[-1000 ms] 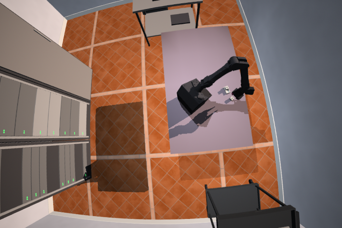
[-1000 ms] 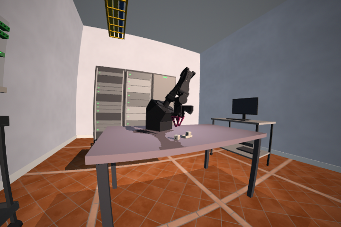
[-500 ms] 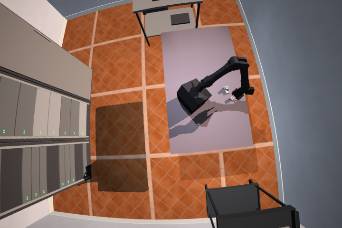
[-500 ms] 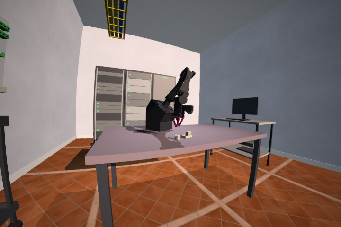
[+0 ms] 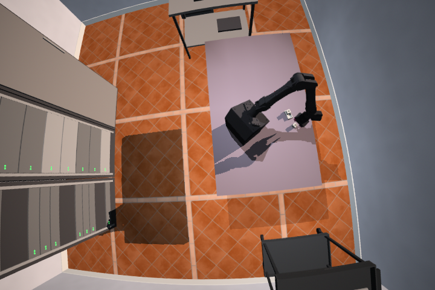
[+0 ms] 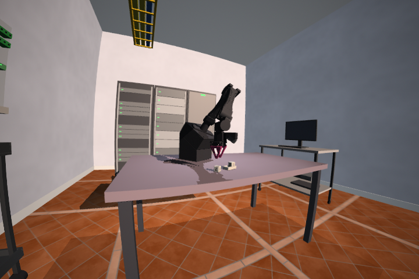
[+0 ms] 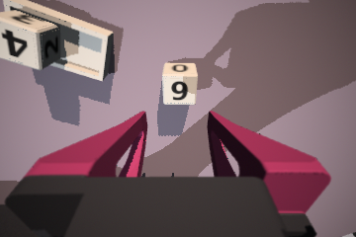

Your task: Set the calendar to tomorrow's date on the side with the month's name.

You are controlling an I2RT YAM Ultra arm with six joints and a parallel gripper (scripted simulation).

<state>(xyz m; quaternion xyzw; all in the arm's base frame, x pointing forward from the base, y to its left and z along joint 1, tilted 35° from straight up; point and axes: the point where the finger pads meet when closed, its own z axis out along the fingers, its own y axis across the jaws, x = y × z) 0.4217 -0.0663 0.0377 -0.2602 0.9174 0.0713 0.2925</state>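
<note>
Now: the cream digit cube 70 mm below my hand. Round my hand: cream tray 30 mm behind, 100 mm to the left, 80 mm below.
</note>
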